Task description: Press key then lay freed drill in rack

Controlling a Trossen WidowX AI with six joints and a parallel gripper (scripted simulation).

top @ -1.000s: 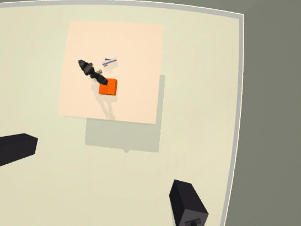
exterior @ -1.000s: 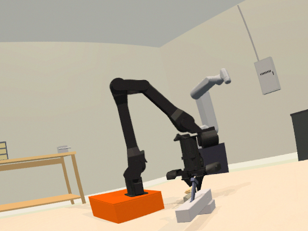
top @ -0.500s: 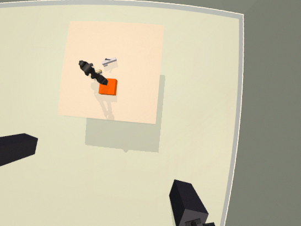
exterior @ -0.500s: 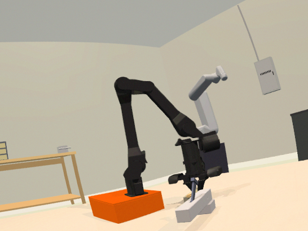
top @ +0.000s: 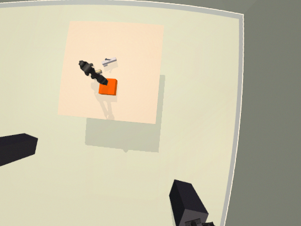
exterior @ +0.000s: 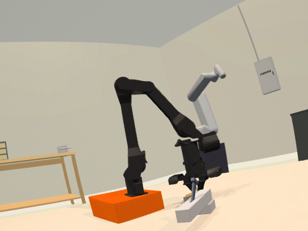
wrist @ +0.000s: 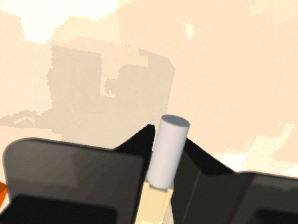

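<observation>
Right now the drill is 2 cm ahead of my gripper tip, 3 cm to the right of it and 4 cm above it. From my gripper tip the other things lie so: blue key (19 cm ahead, 14 cm to the right, 8 cm above); rack (3 cm ahead, 5 cm to the right, 1 cm above).
</observation>
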